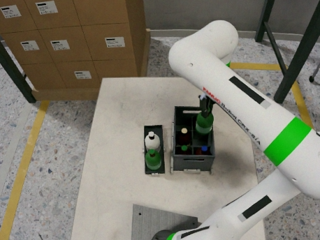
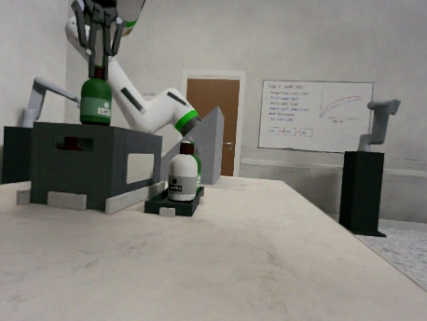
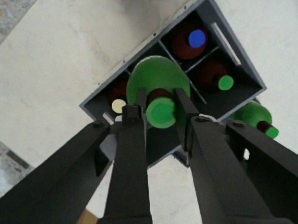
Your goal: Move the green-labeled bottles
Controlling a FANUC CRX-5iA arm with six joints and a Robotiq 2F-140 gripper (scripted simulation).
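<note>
Now: hand 1 cm short of the dark crate, 4 cm to the right of it and 26 cm above it. Round my hand: white-labeled bottle (1 cm ahead, 24 cm to the left, 26 cm below); dark tray (24 cm to the left, 33 cm below).
</note>
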